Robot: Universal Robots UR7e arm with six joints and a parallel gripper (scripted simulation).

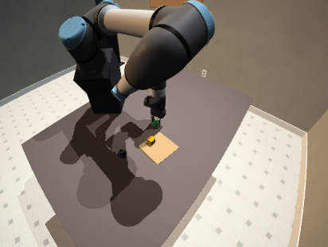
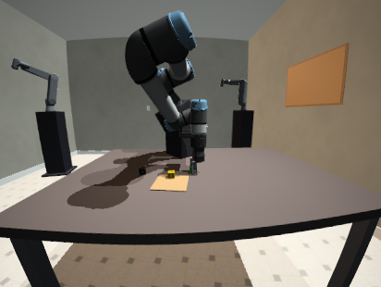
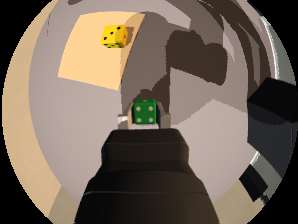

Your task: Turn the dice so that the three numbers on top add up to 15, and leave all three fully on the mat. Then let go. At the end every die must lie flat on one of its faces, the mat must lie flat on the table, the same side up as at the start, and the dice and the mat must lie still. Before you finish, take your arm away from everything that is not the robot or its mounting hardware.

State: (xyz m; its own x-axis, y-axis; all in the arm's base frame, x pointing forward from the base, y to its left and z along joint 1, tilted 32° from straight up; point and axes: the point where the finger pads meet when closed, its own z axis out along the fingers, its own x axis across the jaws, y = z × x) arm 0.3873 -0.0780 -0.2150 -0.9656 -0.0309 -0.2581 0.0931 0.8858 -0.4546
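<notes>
My gripper is now 12 cm to the left of the yellow die and 3 cm short of it. Round my hand: black die 24 cm to the right, 6 cm behind; then green die right at my hand; then tan mat 13 cm to the right, 7 cm ahead, 2 cm below.
</notes>
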